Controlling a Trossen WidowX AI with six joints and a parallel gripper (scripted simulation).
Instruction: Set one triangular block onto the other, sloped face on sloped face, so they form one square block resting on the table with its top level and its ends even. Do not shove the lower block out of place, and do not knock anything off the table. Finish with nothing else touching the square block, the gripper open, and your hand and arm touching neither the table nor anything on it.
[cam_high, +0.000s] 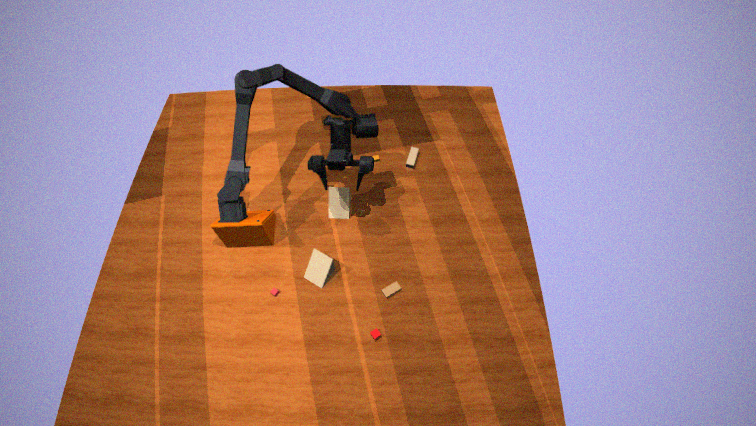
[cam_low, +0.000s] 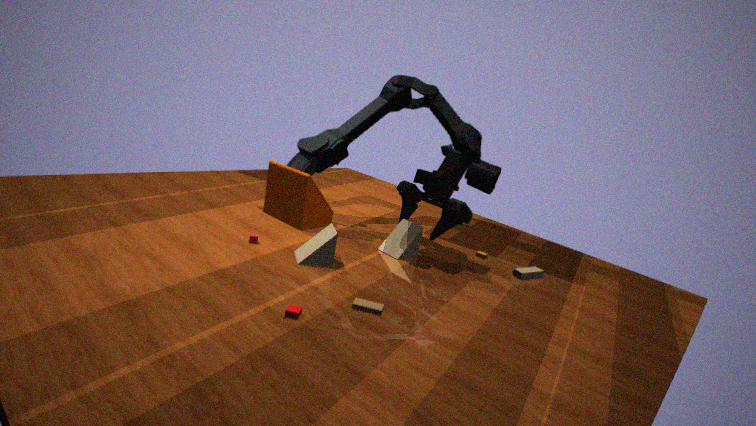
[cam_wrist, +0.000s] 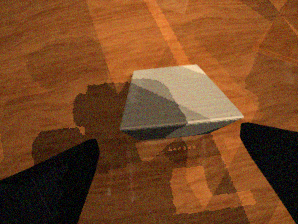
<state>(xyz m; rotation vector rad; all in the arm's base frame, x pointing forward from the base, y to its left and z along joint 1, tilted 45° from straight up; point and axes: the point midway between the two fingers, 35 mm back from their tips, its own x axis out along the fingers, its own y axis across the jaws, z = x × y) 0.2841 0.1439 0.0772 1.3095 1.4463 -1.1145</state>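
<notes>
My gripper tip is 30 mm above the triangular block, 20 mm to the left of it and 10 mm past it. The rest, counted from my gripper tip: tan bar: 290 mm to the right, 150 mm ahead, 40 mm below; then yellow piece: 150 mm to the left, 90 mm ahead, 40 mm below.
</notes>
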